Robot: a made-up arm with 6 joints.
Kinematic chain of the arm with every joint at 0, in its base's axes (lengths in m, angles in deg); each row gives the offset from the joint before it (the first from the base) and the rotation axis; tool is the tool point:
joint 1: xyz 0 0 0.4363 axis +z
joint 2: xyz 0 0 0 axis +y
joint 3: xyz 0 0 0.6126 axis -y
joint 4: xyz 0 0 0 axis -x
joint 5: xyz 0.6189 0 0 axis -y
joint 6: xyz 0 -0.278 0 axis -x
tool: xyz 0 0 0
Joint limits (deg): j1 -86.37..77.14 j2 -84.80..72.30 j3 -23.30..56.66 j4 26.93..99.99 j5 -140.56..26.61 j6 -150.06..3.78
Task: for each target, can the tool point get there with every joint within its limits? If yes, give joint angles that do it. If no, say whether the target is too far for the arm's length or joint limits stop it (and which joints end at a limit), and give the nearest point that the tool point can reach.
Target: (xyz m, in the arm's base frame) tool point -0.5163 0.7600 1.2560
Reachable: yes | joints -65.98 -64.69 37.42 54.29 -4.30 -61.73
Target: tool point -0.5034 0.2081 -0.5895
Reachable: no: joint limits stop it (at a limit: joint 1, joint 2, joint 3, joint 4) | nearest point 0.1301 0.7865 -0.0201 | short by 1.030 m
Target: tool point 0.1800 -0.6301 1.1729
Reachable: yes | joints -53.86 -1.17 -4.61 35.53 -100.39 -23.84
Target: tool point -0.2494 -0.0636 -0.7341
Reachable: no: joint limits stop it (at a limit: joint 1, joint 2, joint 3, joint 4) | nearest point -0.2063 -0.6629 -0.0057 | short by 0.944 m
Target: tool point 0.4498 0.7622 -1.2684
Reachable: no: too far | nearest point 0.4065 0.6889 -0.0205 | short by 1.251 m
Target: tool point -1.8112 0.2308 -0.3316
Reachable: no: too far | nearest point -1.2572 0.1602 0.6600 | short by 1.138 m
